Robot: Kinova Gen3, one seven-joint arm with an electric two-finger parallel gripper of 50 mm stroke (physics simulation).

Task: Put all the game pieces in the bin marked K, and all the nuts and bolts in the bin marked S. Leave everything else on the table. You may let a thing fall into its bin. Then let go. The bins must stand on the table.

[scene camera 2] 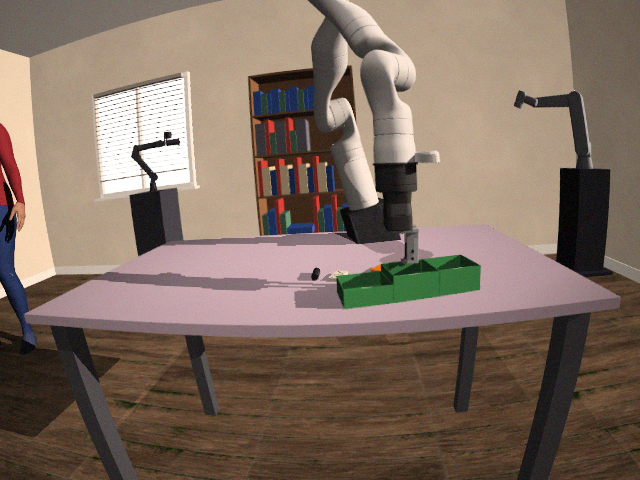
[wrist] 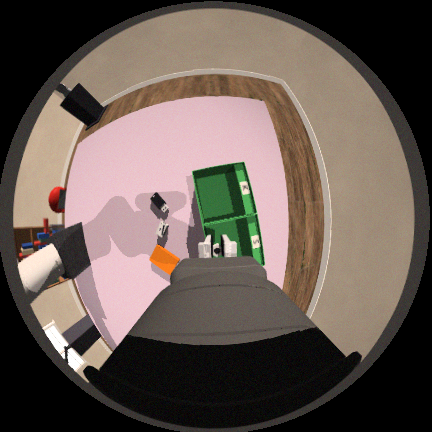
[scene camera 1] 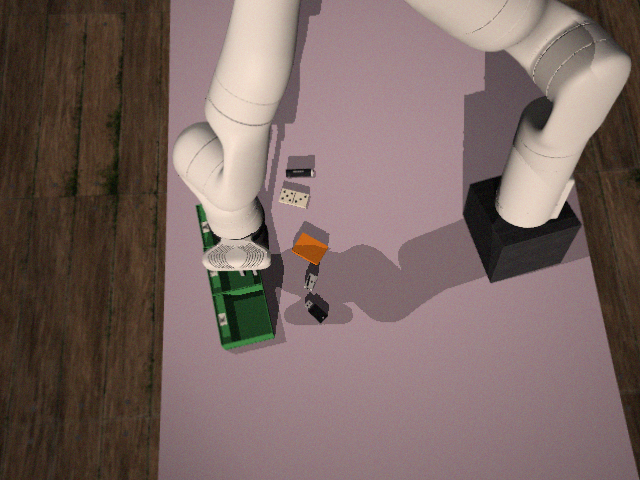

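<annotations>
The three joined green bins can be seen in scene camera 1, in the wrist view and in scene camera 2 [396,282]. On the three joined green bins, [wrist: 226,205] and [scene camera 1: 240,308] are the same spot.
</annotations>
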